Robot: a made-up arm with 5 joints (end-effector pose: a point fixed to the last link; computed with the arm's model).
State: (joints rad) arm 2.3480 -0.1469 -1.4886 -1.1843 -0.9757
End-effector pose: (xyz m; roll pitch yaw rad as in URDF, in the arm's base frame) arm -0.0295 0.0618 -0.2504 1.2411 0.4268 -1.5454
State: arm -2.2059 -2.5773 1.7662 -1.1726 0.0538
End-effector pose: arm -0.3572 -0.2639 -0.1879 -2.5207 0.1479 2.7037
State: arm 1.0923 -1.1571 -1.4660 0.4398 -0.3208
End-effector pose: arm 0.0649 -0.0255 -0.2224 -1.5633 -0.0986 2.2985
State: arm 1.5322 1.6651 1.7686 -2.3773 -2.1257
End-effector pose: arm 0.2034 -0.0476 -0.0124 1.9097 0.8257 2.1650
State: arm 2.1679 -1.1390 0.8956 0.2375 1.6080
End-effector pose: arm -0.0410 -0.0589 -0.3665 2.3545 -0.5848 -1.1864
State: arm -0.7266 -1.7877 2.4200 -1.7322 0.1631
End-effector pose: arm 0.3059 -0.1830 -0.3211 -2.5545 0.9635 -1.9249
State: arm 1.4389 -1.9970 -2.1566 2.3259 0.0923
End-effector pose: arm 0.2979 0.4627 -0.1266 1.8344 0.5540 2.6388
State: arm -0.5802 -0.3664 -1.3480 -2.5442 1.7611
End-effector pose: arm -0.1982 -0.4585 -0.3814 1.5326 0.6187 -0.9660
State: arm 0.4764 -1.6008 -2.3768 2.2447 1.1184
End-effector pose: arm 0.5541 -0.1863 -0.1122 0.8252 0.9024 0.1403
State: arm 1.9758 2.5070 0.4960 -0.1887 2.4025
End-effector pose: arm -0.0490 0.2223 0.3581 -0.4455 0.1121 2.2204
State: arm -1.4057 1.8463 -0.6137 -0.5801 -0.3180
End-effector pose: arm -0.2310 -0.0325 -0.1049 2.7449 0.6201 0.7306
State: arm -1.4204 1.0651 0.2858 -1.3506 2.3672
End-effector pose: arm -0.1442 0.3255 0.1943 0.8900 -1.0015 2.7199
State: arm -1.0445 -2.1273 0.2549 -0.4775 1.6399
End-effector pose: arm 0.0044 -0.3836 -0.3936 -3.0743 0.6725 2.6733
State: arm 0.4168 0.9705 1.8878 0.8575 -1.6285
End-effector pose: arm -0.1938 -0.3487 -0.0215 -1.2915 -0.2096 -3.0259
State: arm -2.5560 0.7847 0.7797 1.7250 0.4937
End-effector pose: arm 0.1521 0.0295 -0.2508 -2.0063 0.8134 -2.9855
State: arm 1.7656 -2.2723 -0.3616 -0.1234 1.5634
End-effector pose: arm 0.2523 0.3702 -0.3187 -2.6912 0.6459 -1.2346
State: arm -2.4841 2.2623 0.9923 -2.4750 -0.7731
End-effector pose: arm -0.1315 0.3346 0.2152 0.3112 1.1943 2.0717
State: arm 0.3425 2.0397 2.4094 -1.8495 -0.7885
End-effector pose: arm 0.0291 -0.1519 0.3159 -0.2739 0.0272 -1.0218
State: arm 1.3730 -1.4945 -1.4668 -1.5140 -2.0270
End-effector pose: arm 0.1502 0.2123 -0.3046 3.0843 1.2178 -0.2575
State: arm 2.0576 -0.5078 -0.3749 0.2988 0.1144
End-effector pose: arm 0.1475 -0.0152 -0.0956 -0.5321 -0.5691 2.5457
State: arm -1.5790 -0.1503 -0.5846 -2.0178 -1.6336
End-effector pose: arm -0.0739 -0.0295 -0.2418 1.4138 -0.3515 0.6954
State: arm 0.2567 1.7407 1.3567 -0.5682 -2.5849
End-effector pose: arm -0.2821 -0.1520 0.0533 -2.0150 0.0207 2.3005
